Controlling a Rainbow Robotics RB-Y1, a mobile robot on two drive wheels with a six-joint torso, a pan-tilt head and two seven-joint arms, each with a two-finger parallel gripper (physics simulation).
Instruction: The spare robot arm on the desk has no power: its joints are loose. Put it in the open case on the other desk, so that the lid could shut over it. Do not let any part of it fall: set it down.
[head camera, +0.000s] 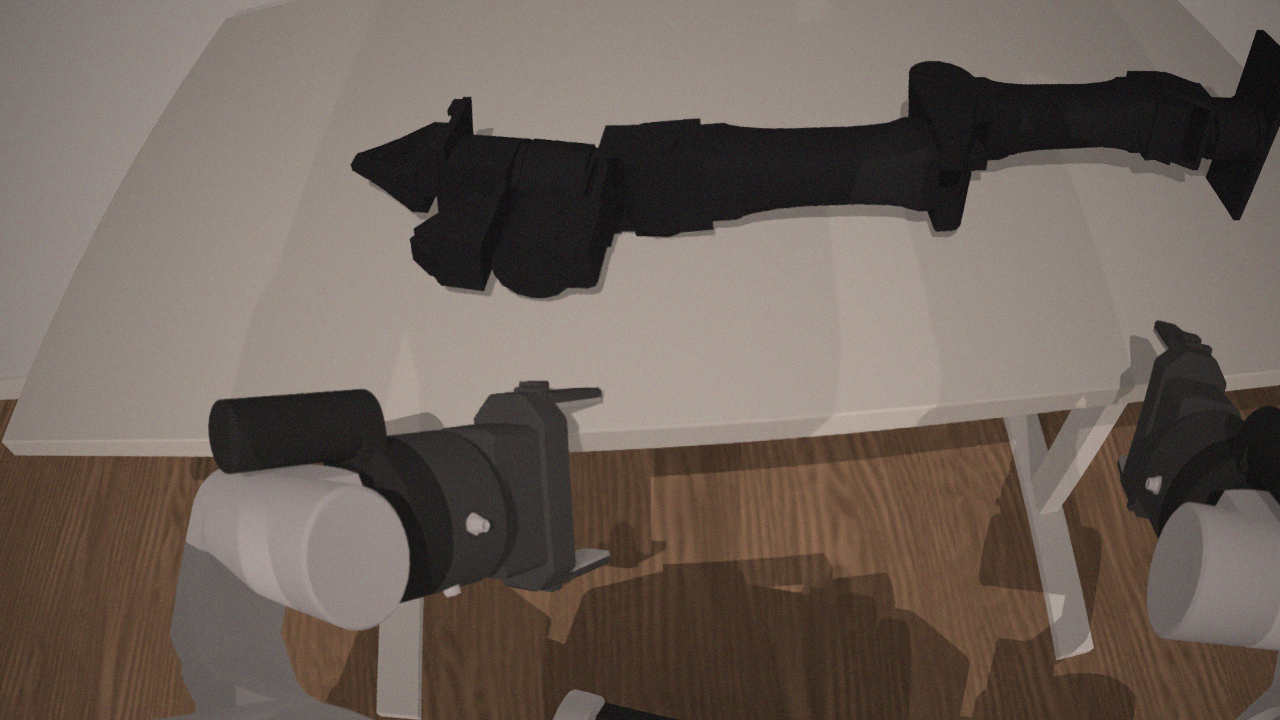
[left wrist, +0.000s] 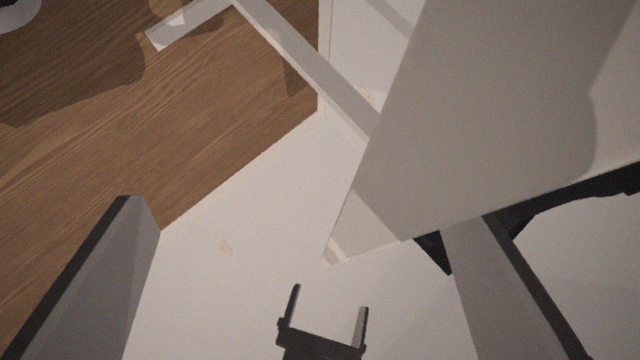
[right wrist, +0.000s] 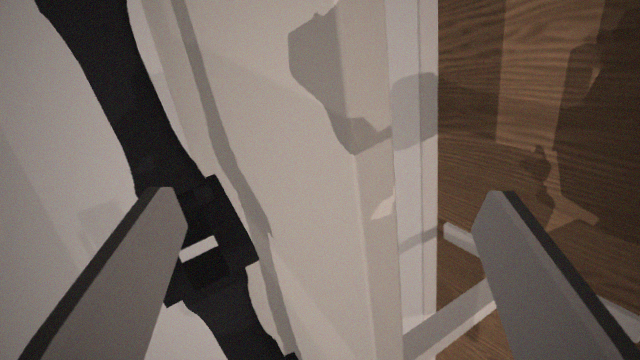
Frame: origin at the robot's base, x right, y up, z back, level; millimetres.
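Seen in the pictures: left gripper, fingertip midpoint: (head camera: 593, 477) (left wrist: 300, 212); right gripper, fingertip midpoint: (head camera: 1147, 396) (left wrist: 331, 296) (right wrist: 329, 208).
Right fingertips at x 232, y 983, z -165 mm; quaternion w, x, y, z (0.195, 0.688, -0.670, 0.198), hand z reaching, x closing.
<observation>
A point is followed by its place in that frame.
The black spare arm (head camera: 805, 170) (left wrist: 600, 181) (right wrist: 105, 75) lies stretched across the pale desk (head camera: 716, 313) @(x -114, y 950, z -180 mm) (left wrist: 475, 100) (right wrist: 305, 200) @(x 156, y 951, z -241 mm). In the head view, its bulky jointed end with a pointed tip is at the left, and its flat plate is cut by the right frame edge. My left gripper (head camera: 588, 479) @(x -162, y 921, z -49 mm) (left wrist: 300, 212) @(x -162, y 921, z -49 mm) is open and empty at the desk's near edge, in front of the bulky end. My right gripper (head camera: 1136, 398) @(x 232, y 983, z -165 mm) (right wrist: 329, 208) @(x 232, y 983, z -165 mm) is open and empty near the right part; in its wrist view one finger overlaps the arm's outline. The open case does not show.
The desk's near edge runs just by both grippers in the head view. White desk legs (head camera: 1047, 537) (right wrist: 445, 310) @(x -684, y 390, z -321 mm) stand below it on the wooden floor (head camera: 760, 501) @(x -105, y 0, z -578 mm) (left wrist: 200, 125) @(x 1195, y 0, z -512 mm) (right wrist: 530, 100) @(x -131, y 1, z -534 mm). A two-finger gripper also shows at the bottom of the left wrist view.
</observation>
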